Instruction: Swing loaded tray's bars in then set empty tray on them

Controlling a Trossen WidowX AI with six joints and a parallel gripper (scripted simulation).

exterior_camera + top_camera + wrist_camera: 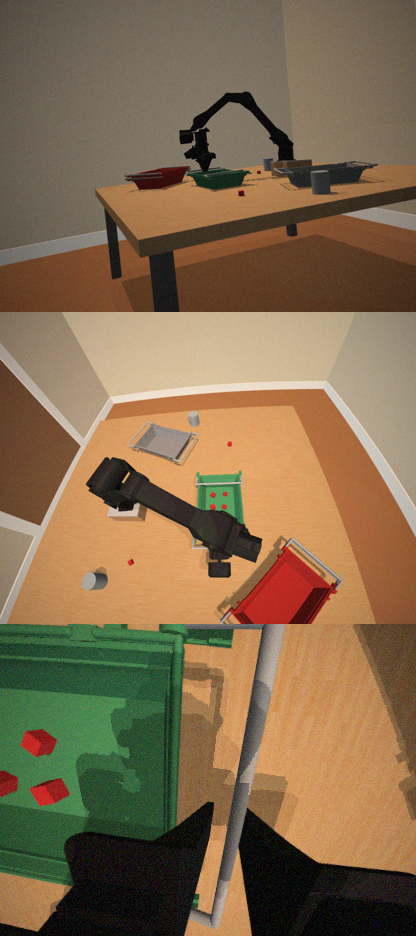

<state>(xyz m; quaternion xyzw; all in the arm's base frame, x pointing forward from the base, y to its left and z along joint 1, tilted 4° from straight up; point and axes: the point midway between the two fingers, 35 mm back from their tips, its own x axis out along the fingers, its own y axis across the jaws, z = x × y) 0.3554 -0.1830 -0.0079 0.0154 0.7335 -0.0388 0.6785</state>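
Right now the grey tray is 53 cm to the left of my gripper tip and 24 cm behind it. From my gripper tip the other things lie so: red block (33 cm behind, 4 cm below, 3 cm to the right).
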